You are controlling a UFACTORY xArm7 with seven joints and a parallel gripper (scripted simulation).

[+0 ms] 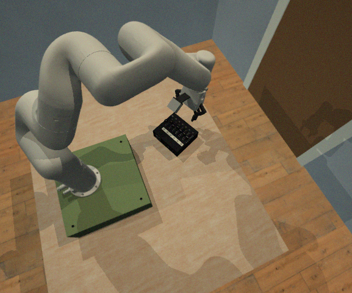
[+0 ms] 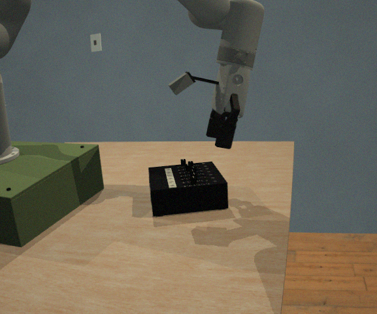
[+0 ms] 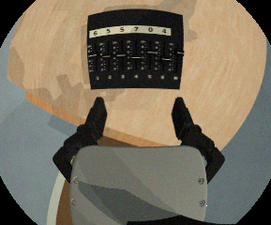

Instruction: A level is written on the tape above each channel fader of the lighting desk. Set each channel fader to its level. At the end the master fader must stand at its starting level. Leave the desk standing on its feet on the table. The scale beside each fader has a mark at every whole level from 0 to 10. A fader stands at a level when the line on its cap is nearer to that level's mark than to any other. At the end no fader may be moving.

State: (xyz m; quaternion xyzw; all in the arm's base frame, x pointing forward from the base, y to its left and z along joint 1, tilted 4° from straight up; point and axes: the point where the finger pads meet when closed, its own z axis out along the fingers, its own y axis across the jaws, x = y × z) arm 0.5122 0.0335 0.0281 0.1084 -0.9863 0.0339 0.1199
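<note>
My hand is 60 mm above the fader cap, 50 mm past it and 20 mm to the left of it. From my hand the other things lie so: master fader 80 mm behind, 60 mm below, 50 mm to the left.
</note>
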